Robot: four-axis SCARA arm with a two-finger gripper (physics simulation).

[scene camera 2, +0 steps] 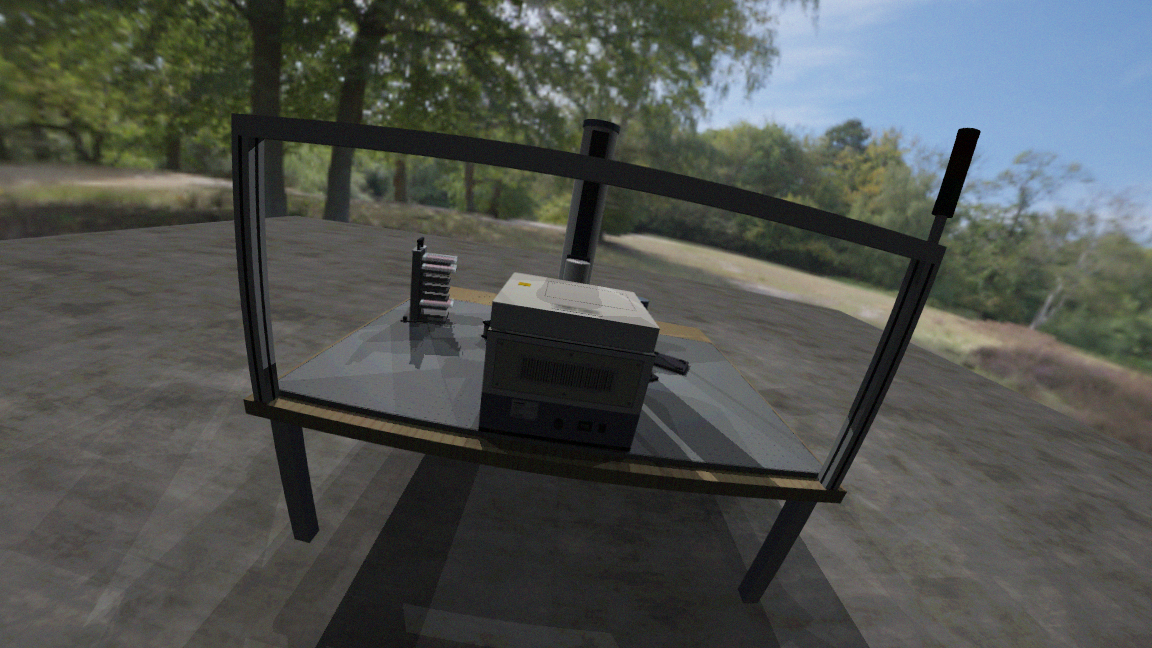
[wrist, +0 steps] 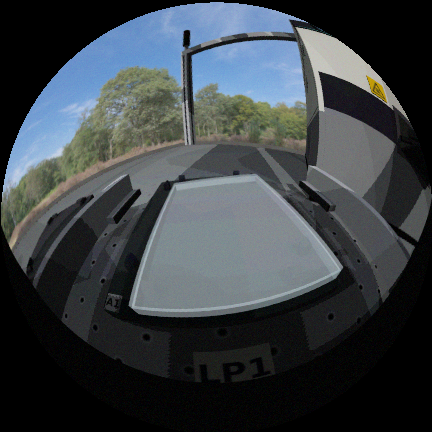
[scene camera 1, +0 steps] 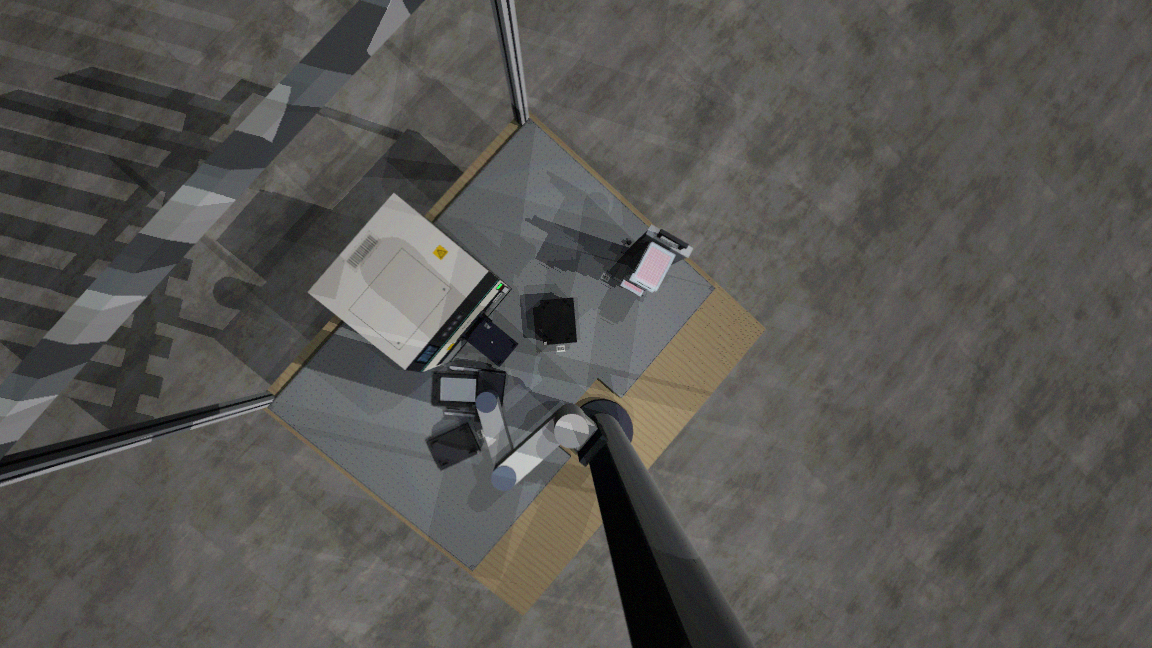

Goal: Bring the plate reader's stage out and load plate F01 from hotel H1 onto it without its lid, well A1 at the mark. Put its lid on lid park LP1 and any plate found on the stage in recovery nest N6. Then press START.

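Places are measured from the arm's base along level axes (x right, y ahead, z up), in metres.
Pixels of known places: gripper, fingertip midpoint: (wrist: pixel 220 173) (scene camera 1: pixel 448 389).
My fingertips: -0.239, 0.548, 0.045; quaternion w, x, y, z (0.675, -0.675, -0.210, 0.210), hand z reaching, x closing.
Observation:
For each thing: its top centre in the pictures, then the offset to it from my fingertips, as dx, dy, dz. "*": a spot on its surface instead.
- LP1 label at a spot on its surface: (wrist: pixel 235 367) * +0.067, -0.099, -0.032
- plate reader at its top centre: (scene camera 2: pixel 576 295) (scene camera 1: pixel 400 282) +0.248, +0.258, +0.272
- frame post at a spot on its surface: (scene camera 2: pixel 878 362) * -0.446, +0.477, +0.297
My gripper (wrist: pixel 220 173) (scene camera 1: pixel 462 390) is open, with a finger apart from the lid on each side. The clear, greyish lid (wrist: pixel 230 245) (scene camera 1: pixel 457 390) lies flat on the dark lid park beside the LP1 label (wrist: pixel 235 367). The plate reader (scene camera 1: pixel 398 282) (scene camera 2: pixel 571 346) (wrist: pixel 350 135) has its dark stage (scene camera 1: pixel 491 340) out at the front, and no plate shows on it. Hotel H1 (scene camera 2: pixel 417 286) holds several plates, the top one (scene camera 1: pixel 653 265) pinkish. Which plate is F01 cannot be told. The START button and the N6 label cannot be made out.
A dark nest (scene camera 1: pixel 453 445) (wrist: pixel 60 225) lies beside the lid park, and another dark nest (scene camera 1: pixel 555 320) stands between reader and hotel. The arm's forearm (scene camera 1: pixel 527 457) reaches over the near part of the table. A frame post (scene camera 2: pixel 878 362) (wrist: pixel 188 100) stands at a table corner.

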